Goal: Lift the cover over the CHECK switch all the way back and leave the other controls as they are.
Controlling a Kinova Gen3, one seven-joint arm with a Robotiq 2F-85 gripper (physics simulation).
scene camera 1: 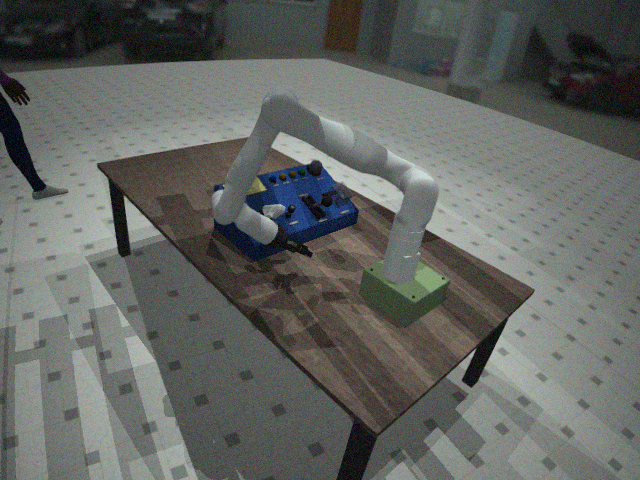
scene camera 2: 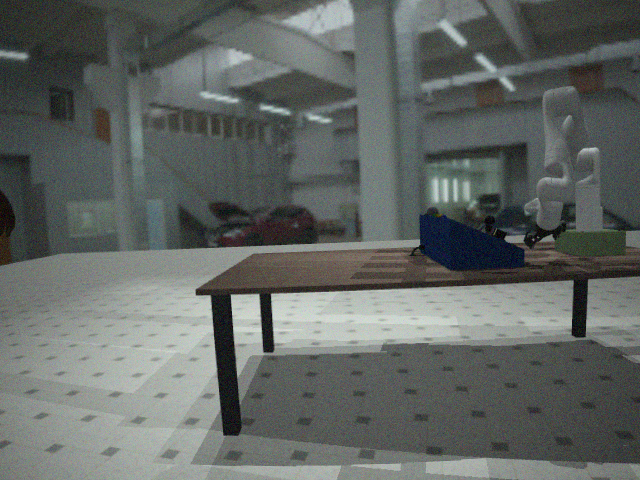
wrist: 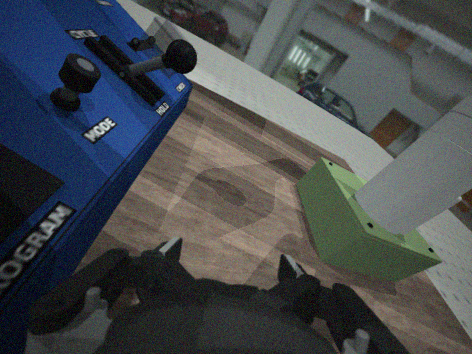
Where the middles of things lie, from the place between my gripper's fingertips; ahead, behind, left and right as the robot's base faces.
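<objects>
The black ball-tipped lever (wrist: 181, 56) is where I begin: my hand is 180 mm short of it, 180 mm to the left of it and 60 mm below it. Then there is the blue control panel (scene camera 1: 301, 186), which stands 290 mm ahead of my hand, 100 mm to the right of it and 30 mm above it.
</objects>
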